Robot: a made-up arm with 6 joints.
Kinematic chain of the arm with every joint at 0, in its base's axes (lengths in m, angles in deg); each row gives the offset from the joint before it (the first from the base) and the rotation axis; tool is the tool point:
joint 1: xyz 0 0 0.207 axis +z
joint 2: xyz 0 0 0 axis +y
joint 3: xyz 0 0 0.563 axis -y
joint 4: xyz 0 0 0 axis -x
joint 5: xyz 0.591 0 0 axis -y
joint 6: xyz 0 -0.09 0 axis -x
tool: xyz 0 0 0
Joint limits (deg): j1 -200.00..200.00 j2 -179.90..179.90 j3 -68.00..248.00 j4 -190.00..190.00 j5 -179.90..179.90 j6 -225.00..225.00
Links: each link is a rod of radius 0.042 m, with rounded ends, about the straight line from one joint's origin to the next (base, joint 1, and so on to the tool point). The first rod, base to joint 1, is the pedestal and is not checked.
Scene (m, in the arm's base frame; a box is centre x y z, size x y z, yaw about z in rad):
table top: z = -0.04
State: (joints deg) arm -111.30 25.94 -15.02 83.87 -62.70 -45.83
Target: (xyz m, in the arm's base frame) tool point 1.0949 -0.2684 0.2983
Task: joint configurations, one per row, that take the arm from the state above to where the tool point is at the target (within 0.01 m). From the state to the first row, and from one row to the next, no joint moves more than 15 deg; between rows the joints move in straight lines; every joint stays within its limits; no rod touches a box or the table.
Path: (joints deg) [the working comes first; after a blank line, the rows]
Joints at the target: -13.88 71.96 55.31 91.31 -62.70 -45.83
Straight joint move there: clear.

1: -97.38 32.51 -4.97 84.93 -62.70 -45.83
2: -83.47 39.09 5.07 85.99 -62.70 -45.83
3: -69.55 45.66 15.12 87.06 -62.70 -45.83
4: -55.63 52.23 25.17 88.12 -62.70 -45.83
5: -41.71 58.81 35.21 89.18 -62.70 -45.83
6: -27.80 65.38 45.26 90.24 -62.70 -45.83
7: -13.88 71.96 55.31 91.31 -62.70 -45.83

